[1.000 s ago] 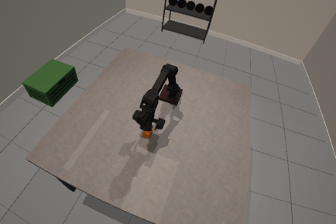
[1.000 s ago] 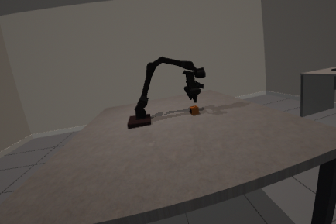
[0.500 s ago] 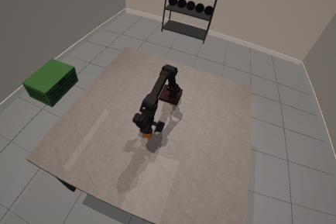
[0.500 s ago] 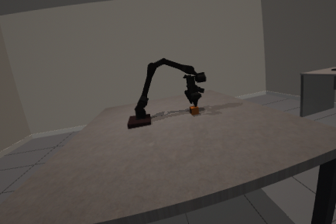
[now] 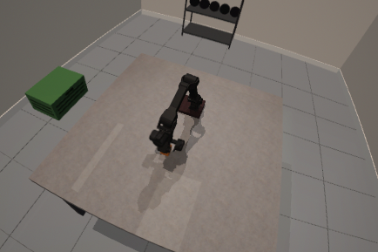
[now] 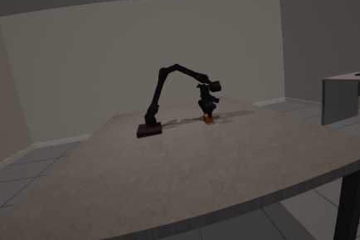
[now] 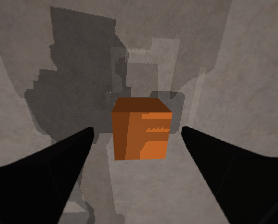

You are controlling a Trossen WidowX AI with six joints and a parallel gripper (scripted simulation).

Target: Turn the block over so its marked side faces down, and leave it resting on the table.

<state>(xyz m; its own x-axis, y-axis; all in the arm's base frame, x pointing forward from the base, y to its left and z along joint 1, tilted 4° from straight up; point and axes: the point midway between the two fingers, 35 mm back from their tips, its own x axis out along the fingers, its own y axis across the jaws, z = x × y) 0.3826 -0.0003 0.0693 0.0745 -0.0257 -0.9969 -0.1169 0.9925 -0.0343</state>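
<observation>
Now: the orange block 1 cm below my gripper tip and 1 cm behind it.
</observation>
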